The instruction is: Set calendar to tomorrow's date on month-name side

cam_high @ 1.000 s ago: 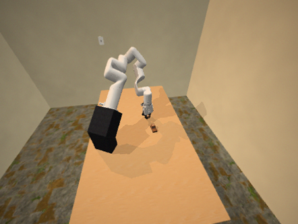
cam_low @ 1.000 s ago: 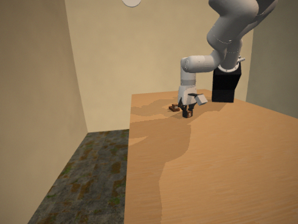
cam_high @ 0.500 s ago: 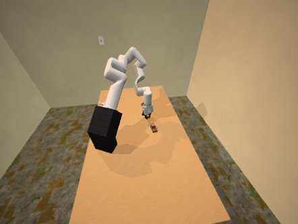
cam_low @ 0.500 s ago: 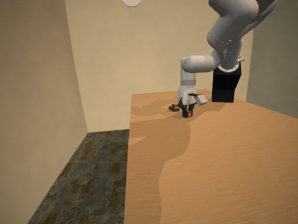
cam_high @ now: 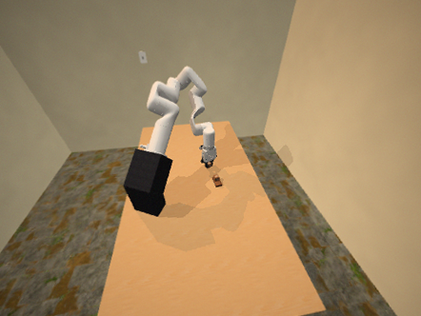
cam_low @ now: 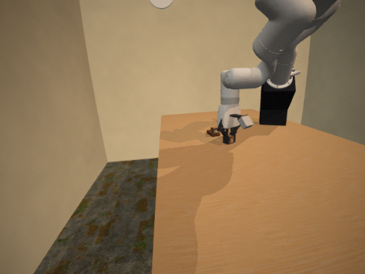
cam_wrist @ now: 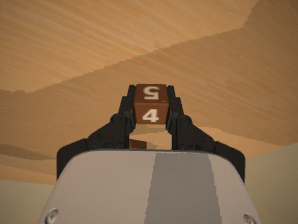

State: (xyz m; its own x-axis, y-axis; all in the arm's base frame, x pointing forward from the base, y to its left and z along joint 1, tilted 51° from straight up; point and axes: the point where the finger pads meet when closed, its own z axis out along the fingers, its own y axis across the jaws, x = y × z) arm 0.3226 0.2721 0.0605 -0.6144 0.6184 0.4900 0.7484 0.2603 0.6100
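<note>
The brown digit cube is 10 mm below my hand.
</note>
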